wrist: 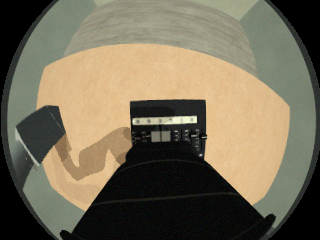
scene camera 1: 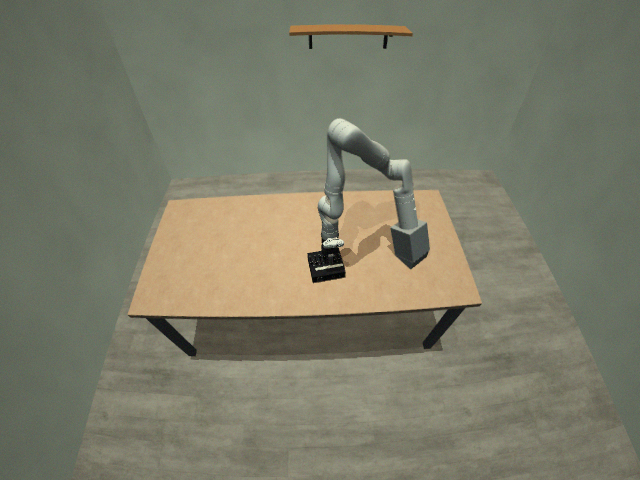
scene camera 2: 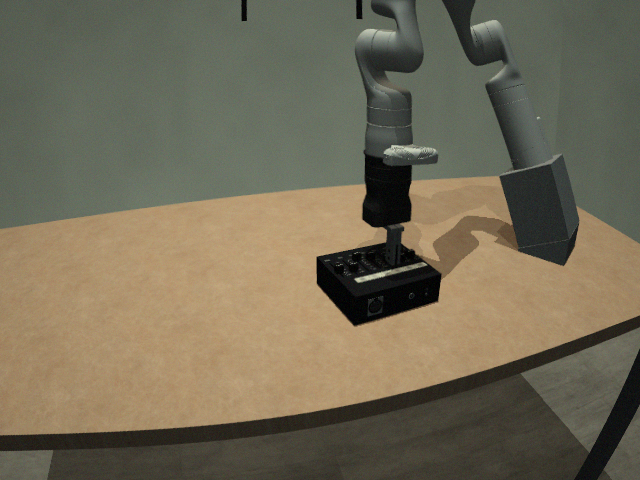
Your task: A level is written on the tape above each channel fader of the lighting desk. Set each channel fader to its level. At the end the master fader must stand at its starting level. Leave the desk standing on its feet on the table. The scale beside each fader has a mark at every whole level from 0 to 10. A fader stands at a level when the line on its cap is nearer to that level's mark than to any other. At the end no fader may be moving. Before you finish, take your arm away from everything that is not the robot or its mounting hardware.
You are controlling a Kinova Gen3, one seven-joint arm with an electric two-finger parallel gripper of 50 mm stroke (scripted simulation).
Labels:
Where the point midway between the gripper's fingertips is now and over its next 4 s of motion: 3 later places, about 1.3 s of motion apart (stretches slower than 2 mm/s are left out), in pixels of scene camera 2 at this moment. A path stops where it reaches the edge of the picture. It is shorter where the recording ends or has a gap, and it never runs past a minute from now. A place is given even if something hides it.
The gripper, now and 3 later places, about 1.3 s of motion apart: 392, 262; 387, 258; 389, 248; 397, 237

